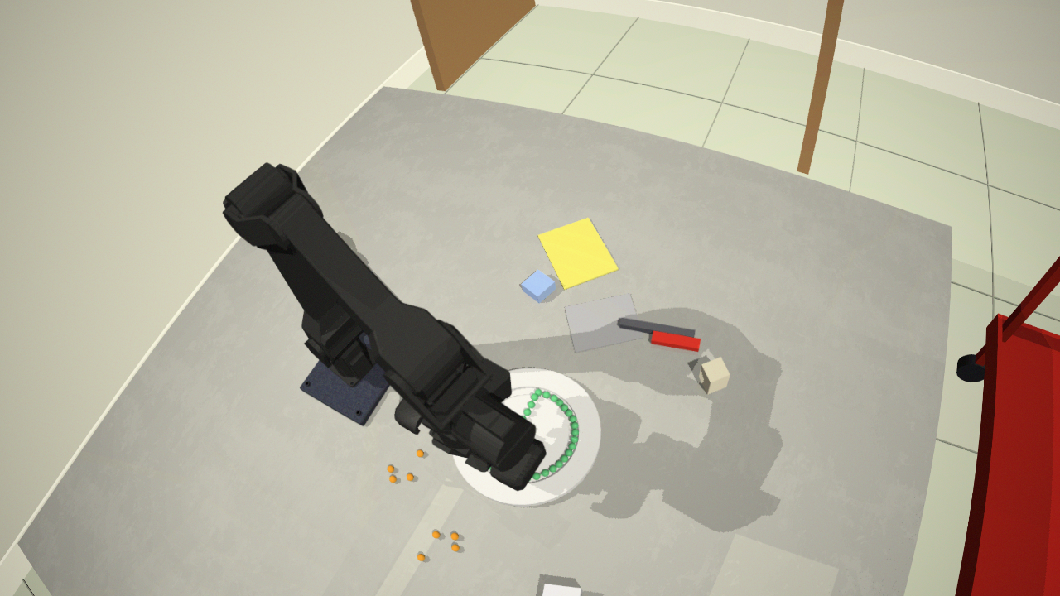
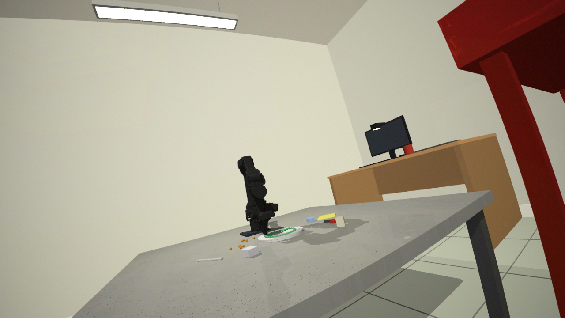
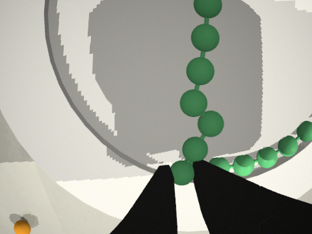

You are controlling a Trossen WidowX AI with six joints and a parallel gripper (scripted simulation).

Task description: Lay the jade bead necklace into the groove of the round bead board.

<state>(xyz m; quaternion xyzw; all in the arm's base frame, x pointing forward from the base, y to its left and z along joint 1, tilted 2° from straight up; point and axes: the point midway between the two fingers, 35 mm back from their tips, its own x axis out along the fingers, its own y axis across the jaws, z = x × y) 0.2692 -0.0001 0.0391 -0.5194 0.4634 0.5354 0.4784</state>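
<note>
Right now the inner disc is 2 cm ahead of my gripper tip, 6 cm to the left of it and 1 cm below it. Also, from my gripper tip: grey rod (11 cm ahead, 24 cm to the right, 2 cm below); then grey sheet (27 cm to the left, 2 cm below); then bead board (2 cm ahead, 6 cm to the left, 1 cm below).
</note>
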